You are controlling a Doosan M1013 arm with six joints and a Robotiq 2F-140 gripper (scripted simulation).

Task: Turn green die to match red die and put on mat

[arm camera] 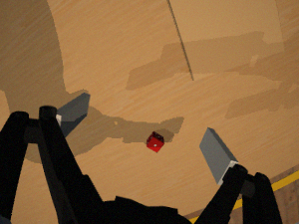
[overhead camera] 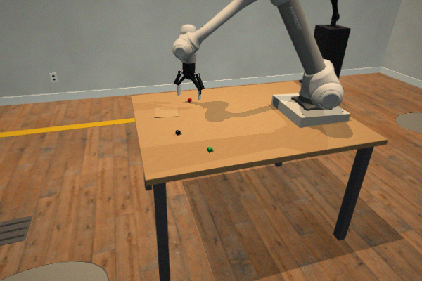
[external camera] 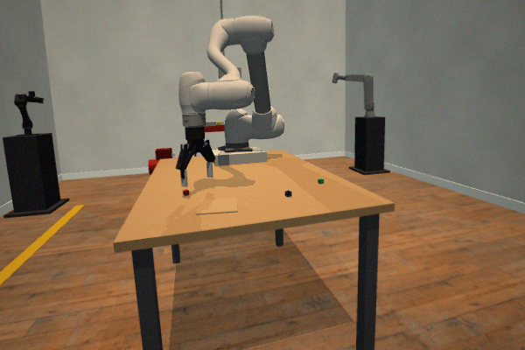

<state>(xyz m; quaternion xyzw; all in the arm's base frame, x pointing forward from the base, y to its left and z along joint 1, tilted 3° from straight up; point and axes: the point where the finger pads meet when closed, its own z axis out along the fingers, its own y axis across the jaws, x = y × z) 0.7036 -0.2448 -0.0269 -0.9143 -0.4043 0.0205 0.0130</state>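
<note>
My gripper is now 12 cm short of the black die, 34 cm to the right of it and 5 cm above it. Round my hand: green die: 53 cm to the left, 5 cm below; tan mat: 15 cm ahead, 7 cm to the left, 6 cm below; red die: 1 cm behind, 5 cm to the right, 5 cm below.
</note>
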